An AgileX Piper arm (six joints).
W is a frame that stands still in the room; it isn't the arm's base.
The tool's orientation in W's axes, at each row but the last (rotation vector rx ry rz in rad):
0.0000, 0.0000, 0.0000
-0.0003, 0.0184, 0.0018
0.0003, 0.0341, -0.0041
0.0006, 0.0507, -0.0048
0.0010, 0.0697, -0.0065
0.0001, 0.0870, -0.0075
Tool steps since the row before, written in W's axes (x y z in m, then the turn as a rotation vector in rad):
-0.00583, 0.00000, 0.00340, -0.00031, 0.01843, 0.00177
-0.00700, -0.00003, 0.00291, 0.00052, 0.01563, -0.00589
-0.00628, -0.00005, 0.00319, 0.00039, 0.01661, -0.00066
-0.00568, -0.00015, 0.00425, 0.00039, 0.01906, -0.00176
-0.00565, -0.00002, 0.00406, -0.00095, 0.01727, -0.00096
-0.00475, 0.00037, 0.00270, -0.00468, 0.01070, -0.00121
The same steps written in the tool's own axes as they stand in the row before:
-0.00583, 0.00000, 0.00340, -0.00031, 0.01843, 0.00177
-0.00705, -0.00002, 0.00278, 0.00066, 0.01563, -0.00587
-0.00638, -0.00008, 0.00297, 0.00034, 0.01661, -0.00065
-0.00589, -0.00018, 0.00396, 0.00039, 0.01906, -0.00175
-0.00592, -0.00005, 0.00366, -0.00099, 0.01726, -0.00104
-0.00497, 0.00033, 0.00228, -0.00464, 0.01066, -0.00162

